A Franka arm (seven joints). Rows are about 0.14 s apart.
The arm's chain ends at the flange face. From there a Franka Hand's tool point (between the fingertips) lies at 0.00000 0.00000 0.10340 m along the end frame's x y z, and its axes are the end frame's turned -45 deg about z.
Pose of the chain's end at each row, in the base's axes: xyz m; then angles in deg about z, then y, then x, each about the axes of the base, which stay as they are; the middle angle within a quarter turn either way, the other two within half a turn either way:
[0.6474, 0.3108, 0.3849, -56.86, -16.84, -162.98]
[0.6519, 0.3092, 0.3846, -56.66, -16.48, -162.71]
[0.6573, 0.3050, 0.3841, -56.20, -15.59, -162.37]
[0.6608, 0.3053, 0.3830, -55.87, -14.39, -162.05]
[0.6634, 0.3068, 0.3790, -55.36, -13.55, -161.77]
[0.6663, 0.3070, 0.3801, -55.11, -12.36, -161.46]
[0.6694, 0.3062, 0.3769, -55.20, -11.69, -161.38]
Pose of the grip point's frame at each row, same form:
[0.6174, 0.3398, 0.2903, -101.86, -16.84, -162.98]
[0.6226, 0.3387, 0.2899, -101.66, -16.48, -162.71]
[0.6295, 0.3352, 0.2892, -101.20, -15.59, -162.37]
[0.6351, 0.3362, 0.2877, -100.87, -14.39, -162.05]
[0.6392, 0.3382, 0.2835, -100.36, -13.55, -161.77]
[0.6442, 0.3391, 0.2843, -100.11, -12.36, -161.46]
[0.6484, 0.3385, 0.2809, -100.20, -11.69, -161.38]

